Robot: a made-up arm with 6 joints. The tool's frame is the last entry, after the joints. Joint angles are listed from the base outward. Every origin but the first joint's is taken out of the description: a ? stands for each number. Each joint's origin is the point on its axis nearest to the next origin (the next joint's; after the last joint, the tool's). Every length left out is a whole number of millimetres.
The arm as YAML. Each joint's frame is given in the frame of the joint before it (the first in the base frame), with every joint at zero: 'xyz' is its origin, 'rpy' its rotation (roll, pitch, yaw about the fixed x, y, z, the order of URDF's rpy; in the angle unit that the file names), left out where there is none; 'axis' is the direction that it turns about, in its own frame. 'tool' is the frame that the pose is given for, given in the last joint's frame.
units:
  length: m
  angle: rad
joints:
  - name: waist
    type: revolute
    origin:
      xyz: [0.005, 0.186, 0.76]
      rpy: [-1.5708, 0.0, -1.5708]
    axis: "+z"
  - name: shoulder
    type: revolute
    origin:
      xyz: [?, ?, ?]
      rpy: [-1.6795, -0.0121, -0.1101]
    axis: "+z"
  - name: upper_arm
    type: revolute
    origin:
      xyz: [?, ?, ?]
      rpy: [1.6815, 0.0, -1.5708]
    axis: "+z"
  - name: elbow
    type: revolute
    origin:
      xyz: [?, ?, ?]
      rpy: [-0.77, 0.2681, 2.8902]
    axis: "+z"
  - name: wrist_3
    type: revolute
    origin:
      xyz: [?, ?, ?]
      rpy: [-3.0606, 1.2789, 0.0]
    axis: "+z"
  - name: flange
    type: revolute
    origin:
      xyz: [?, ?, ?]
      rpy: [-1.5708, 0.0, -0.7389]
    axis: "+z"
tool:
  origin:
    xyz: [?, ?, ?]
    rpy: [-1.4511, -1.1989, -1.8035]
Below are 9 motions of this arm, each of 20 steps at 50 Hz.
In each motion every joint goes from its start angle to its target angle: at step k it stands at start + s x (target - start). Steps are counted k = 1, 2, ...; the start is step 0. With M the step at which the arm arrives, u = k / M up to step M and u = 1 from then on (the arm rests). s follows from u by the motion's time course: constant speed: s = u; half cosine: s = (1 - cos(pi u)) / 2; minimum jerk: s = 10 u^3 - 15 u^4 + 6 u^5.
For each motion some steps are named. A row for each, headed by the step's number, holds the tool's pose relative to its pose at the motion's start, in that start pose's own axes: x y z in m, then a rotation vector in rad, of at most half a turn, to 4 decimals.
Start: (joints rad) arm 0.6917 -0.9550 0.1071 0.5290 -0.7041 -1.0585
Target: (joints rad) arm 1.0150 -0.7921 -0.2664 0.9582 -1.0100 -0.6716
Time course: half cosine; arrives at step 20
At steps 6, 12, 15, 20:
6: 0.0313 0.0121 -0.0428 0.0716 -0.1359 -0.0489
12: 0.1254 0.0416 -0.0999 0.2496 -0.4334 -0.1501
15: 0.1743 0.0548 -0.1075 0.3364 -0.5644 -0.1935
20: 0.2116 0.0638 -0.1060 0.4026 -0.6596 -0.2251

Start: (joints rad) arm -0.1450 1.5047 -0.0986 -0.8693 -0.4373 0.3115
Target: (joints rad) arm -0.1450 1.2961 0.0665 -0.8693 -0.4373 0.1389
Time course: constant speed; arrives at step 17
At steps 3, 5, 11, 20:
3: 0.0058 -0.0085 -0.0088 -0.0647 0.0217 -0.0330
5: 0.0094 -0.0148 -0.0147 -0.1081 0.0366 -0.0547
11: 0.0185 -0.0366 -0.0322 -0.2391 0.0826 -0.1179
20: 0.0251 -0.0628 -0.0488 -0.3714 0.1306 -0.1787

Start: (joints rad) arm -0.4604 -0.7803 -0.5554 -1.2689 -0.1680 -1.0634
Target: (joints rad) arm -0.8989 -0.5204 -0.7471 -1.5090 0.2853 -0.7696
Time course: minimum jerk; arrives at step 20
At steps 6, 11, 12, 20:
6: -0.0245 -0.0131 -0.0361 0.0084 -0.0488 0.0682
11: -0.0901 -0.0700 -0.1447 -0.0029 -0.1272 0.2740
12: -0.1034 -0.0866 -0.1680 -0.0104 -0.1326 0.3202
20: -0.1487 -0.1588 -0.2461 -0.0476 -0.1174 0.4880

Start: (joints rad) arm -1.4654 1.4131 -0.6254 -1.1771 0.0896 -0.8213
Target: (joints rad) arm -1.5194 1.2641 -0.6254 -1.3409 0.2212 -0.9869
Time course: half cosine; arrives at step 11
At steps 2, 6, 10, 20:
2: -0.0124 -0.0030 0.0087 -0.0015 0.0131 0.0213
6: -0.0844 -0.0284 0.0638 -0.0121 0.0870 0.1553
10: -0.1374 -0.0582 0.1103 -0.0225 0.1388 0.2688
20: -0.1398 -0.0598 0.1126 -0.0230 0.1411 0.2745

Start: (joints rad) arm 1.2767 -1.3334 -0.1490 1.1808 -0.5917 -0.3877
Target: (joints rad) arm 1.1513 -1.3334 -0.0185 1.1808 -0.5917 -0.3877
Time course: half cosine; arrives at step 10
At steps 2, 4, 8, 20:
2: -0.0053 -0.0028 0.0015 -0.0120 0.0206 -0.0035
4: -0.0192 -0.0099 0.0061 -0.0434 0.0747 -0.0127
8: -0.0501 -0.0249 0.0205 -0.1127 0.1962 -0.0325
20: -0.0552 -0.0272 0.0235 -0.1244 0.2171 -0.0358

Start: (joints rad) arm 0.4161 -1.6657 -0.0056 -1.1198 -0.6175 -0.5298
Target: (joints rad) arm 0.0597 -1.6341 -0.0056 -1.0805 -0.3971 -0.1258
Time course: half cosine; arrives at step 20
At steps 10, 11, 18, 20:
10: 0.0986 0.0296 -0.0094 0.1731 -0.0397 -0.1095
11: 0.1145 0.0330 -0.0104 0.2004 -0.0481 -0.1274
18: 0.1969 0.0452 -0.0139 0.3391 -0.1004 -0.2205
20: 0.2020 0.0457 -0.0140 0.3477 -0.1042 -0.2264

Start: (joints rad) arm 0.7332 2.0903 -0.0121 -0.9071 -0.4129 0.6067
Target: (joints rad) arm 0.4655 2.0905 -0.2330 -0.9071 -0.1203 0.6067
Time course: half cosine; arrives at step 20
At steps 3, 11, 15, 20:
3: -0.0147 0.0129 0.0178 0.0233 0.0311 -0.0032
11: -0.1294 0.1099 0.2193 0.2401 0.3346 -0.0243
15: -0.1679 0.1387 0.3416 0.3486 0.4974 -0.0279
20: -0.1817 0.1474 0.4093 0.4047 0.5848 -0.0276

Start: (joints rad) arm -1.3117 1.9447 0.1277 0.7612 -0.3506 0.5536
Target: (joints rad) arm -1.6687 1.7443 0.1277 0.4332 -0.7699 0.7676
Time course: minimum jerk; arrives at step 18
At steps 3, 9, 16, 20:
3: 0.0008 -0.0051 -0.0029 0.0131 -0.0130 0.0238
9: 0.0248 -0.0551 -0.0409 0.2090 -0.1766 0.3280
16: 0.0643 -0.0709 -0.0749 0.4594 -0.3322 0.6290
20: 0.0652 -0.0708 -0.0755 0.4658 -0.3357 0.6359

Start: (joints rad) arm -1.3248 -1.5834 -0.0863 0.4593 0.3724 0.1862
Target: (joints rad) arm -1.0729 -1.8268 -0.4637 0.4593 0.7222 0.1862
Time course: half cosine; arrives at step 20
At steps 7, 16, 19, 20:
7: -0.0568 -0.0872 0.0076 -0.0942 0.0876 0.1221
16: -0.1420 -0.2974 0.0749 -0.3553 0.3109 0.3570
19: -0.1487 -0.3258 0.0899 -0.3971 0.3440 0.3842
20: -0.1492 -0.3277 0.0910 -0.4000 0.3462 0.3860

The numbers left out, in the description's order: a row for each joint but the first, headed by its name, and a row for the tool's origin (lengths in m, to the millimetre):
shoulder: -0.031 -0.038 0.0
upper_arm: 0.021 0.016 0.0
elbow: -0.018 -0.124 0.0
wrist_3: -0.262 -0.154 0.0
flange: -0.469 -0.095 0.0
tool: -0.015 0.008 0.0

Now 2 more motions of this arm.
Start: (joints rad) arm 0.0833 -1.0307 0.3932 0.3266 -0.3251 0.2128
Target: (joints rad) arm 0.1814 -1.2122 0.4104 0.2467 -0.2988 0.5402
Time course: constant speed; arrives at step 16
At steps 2, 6, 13, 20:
2: -0.0069 -0.0115 -0.0022 0.0261 -0.0101 0.0201
6: -0.0201 -0.0349 -0.0062 0.0790 -0.0282 0.0603
13: -0.0409 -0.0772 -0.0121 0.1738 -0.0538 0.1302
20: -0.0490 -0.0958 -0.0141 0.2153 -0.0623 0.1598

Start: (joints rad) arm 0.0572 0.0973 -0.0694 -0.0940 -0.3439 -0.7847
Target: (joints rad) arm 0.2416 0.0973 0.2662 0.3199 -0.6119 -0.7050
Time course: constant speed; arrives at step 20
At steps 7, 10, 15, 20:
7: 0.0700 0.0116 -0.0382 -0.0950 0.1321 -0.1706
10: 0.0923 0.0086 -0.0628 -0.1467 0.1873 -0.2355
15: 0.1162 -0.0067 -0.1114 -0.2468 0.2764 -0.3311
20: 0.1214 -0.0344 -0.1655 -0.3632 0.3611 -0.4095

